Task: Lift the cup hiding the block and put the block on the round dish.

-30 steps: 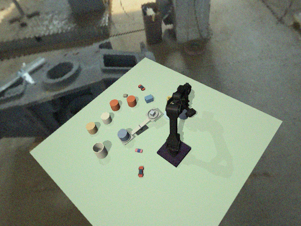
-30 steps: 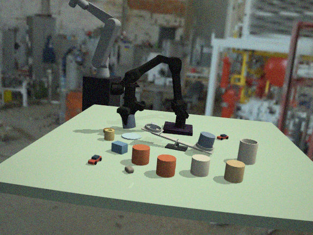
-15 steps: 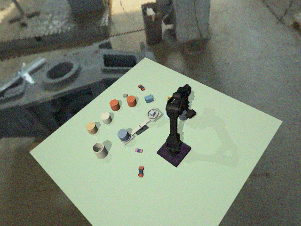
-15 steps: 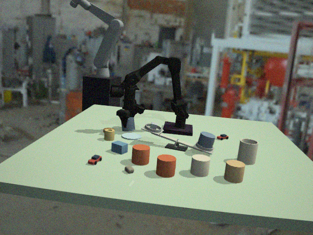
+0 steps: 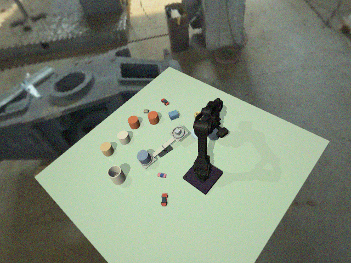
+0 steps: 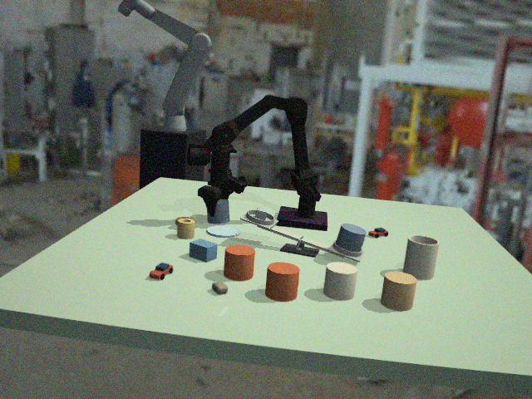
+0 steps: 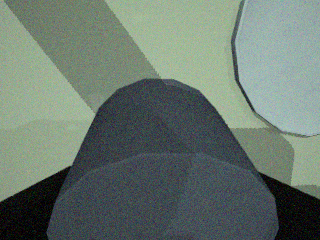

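Right now the grey block is 180 mm to the left of my gripper tip, 140 mm ahead of it and 60 mm above it. Round my gripper tip: round dish: 90 mm ahead, 60 mm to the left, 20 mm below; then pebble: 500 mm ahead, 200 mm to the left, 20 mm below; then blue box: 320 mm ahead, 80 mm to the left, 10 mm below.
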